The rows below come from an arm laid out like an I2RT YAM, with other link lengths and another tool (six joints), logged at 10 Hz.
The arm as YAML. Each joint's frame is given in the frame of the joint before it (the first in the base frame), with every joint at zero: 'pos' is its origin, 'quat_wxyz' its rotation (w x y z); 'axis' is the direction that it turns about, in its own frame. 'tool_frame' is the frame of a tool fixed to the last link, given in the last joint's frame.
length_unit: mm
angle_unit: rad
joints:
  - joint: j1
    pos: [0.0, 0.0, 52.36]
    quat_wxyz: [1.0, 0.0, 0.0, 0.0]
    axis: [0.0, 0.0, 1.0]
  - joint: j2
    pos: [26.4, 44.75, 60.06]
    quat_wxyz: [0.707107, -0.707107, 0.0, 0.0]
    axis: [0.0, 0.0, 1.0]
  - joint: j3
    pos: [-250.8, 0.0, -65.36]
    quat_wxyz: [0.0, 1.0, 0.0, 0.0]
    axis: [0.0, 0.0, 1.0]
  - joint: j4
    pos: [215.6, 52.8, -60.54]
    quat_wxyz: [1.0, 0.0, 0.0, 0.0]
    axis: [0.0, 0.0, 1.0]
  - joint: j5
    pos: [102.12, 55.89, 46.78]
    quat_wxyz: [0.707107, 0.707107, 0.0, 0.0]
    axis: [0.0, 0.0, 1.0]
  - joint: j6
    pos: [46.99, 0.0, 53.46]
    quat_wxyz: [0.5, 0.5, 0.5, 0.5]
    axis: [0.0, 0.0, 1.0]
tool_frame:
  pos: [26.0, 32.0, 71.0]
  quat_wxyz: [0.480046, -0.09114, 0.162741, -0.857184]
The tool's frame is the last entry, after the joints.
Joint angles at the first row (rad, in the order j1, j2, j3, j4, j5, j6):
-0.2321, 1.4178, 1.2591, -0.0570, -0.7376, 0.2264
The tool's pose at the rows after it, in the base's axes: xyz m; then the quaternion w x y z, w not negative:
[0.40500 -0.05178 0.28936 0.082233 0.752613 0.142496 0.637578]
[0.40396 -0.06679 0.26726 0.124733 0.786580 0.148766 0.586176]
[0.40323 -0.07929 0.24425 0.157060 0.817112 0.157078 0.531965]
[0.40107 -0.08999 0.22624 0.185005 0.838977 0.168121 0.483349]
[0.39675 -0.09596 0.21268 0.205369 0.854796 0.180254 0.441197]
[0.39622 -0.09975 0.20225 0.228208 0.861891 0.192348 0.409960]
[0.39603 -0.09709 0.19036 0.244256 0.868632 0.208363 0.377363]
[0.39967 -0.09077 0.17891 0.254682 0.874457 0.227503 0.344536]
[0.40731 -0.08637 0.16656 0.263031 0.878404 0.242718 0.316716]
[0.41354 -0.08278 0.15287 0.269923 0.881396 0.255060 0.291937]
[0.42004 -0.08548 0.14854 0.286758 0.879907 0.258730 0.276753]
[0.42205 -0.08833 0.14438 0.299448 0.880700 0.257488 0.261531]
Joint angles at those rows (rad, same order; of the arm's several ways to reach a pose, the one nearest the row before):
-0.2386, 1.4613, 1.3541, -0.2402, -0.6384, 0.1059
-0.2428, 1.5089, 1.4117, -0.3859, -0.5423, 0.0189
-0.2432, 1.5688, 1.4643, -0.5030, -0.4530, -0.0452
-0.2428, 1.6215, 1.5097, -0.5957, -0.3725, -0.0979
-0.2367, 1.6588, 1.5417, -0.6712, -0.3038, -0.1352
-0.2234, 1.6905, 1.5585, -0.7055, -0.2340, -0.1635
-0.1959, 1.7244, 1.5722, -0.7399, -0.1669, -0.1810
-0.1604, 1.7775, 1.6111, -0.7849, -0.1062, -0.1913
-0.1326, 1.8439, 1.6588, -0.8162, -0.0574, -0.1966
-0.1104, 1.9034, 1.6913, -0.8337, -0.0166, -0.1989
-0.1020, 1.9461, 1.7309, -0.8455, 0.0296, -0.2031
-0.0982, 1.9736, 1.7527, -0.8570, 0.0673, -0.1985

